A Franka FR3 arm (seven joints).
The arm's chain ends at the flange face. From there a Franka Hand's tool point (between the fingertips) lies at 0.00 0.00 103.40 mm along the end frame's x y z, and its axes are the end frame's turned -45 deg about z.
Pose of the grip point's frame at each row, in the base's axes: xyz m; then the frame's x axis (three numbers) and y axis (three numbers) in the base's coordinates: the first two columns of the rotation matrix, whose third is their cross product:
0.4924, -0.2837, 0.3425, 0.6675, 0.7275, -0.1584, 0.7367, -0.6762, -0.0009
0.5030, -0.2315, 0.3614, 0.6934, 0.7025, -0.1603, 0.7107, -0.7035, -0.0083
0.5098, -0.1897, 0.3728, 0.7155, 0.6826, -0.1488, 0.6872, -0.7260, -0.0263
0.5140, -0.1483, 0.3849, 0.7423, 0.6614, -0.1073, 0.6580, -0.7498, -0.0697
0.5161, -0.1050, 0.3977, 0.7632, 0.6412, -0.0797, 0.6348, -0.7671, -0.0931
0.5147, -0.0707, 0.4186, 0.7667, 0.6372, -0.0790, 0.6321, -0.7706, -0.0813
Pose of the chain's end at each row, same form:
0.5035, -0.2717, 0.4446, 0.9929, 0.0363, -0.1126, 0.0489, -0.9926, 0.1114
0.5153, -0.2203, 0.4635, 0.9928, -0.0007, -0.1192, 0.0122, -0.9942, 0.1075
0.5228, -0.1811, 0.4750, 0.9919, -0.0307, -0.1238, -0.0200, -0.9960, 0.0866
0.5271, -0.1463, 0.4874, 0.9902, -0.0625, -0.1252, -0.0596, -0.9979, 0.0266
0.5286, -0.1071, 0.5003, 0.9885, -0.0890, -0.1222, -0.0908, -0.9958, -0.0095
0.5264, -0.0720, 0.5213, 0.9891, -0.0943, -0.1133, -0.0952, -0.9955, -0.0016

